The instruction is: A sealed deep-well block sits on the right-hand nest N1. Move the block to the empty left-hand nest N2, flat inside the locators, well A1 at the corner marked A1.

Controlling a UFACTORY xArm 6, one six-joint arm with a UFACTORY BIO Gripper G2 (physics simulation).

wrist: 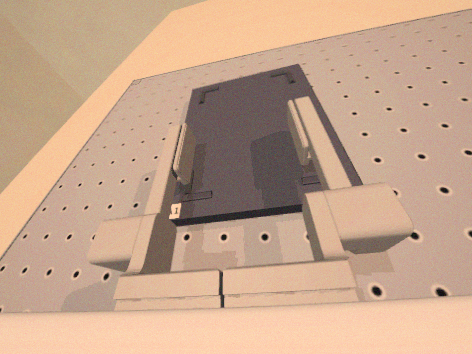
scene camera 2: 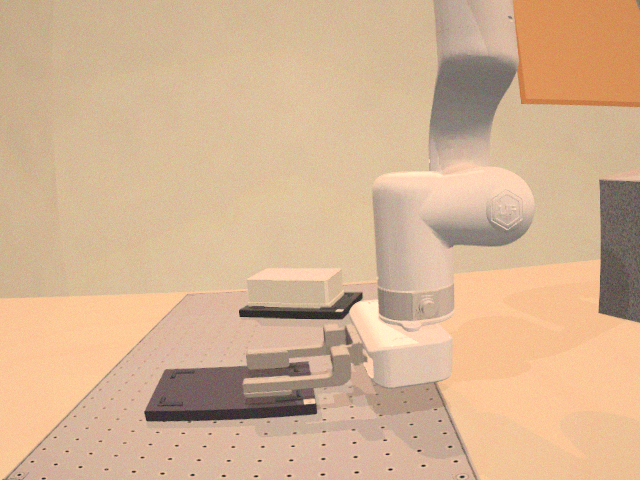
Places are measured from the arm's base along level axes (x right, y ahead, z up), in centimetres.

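Pixels of known places: hand, its tool point: (wrist: 238, 142) (scene camera 2: 267, 372).
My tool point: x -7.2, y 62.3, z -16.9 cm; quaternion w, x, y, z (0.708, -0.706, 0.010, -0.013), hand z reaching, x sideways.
Observation:
Ahead of a thing's pixels: the offset from my tool point to its top centre. "spot": to the spot under its first point. Level surfaces: height alone.
The pale sealed block {dz +3.0, dx +34.8, dy -5.3 cm} (scene camera 2: 294, 289) sits on the far dark nest N1 {spot: dz -1.8, dx +29.6, dy -2.3 cm} (scene camera 2: 279, 313) and looks level; it does not show in the wrist view. The near dark nest N2 {dz -1.1, dx +0.8, dy +3.8 cm} (scene camera 2: 206, 395) (wrist: 240, 100) is empty, with raised corner locators. A pale corner label {spot: dz -1.4, dx -4.9, dy -3.5 cm} (scene camera 2: 309, 401) (wrist: 175, 211) is on it, partly covered in the wrist view. My gripper (scene camera 2: 267, 373) (wrist: 241, 141) is shut with nothing held; a wide gap stays between its two long fingers at this closed position. The fingers are level, above the labelled end of N2, and cast shadows on it.
Both nests stand on a perforated grey plate {dz -2.6 cm} (scene camera 2: 180, 449) (wrist: 400, 135) on the tan table {dz -3.9 cm} (scene camera 2: 542, 392). A dark grey block-shaped object (scene camera 2: 620, 248) stands at the right edge of the scene view. An orange panel (scene camera 2: 578, 51) shows at the upper right.

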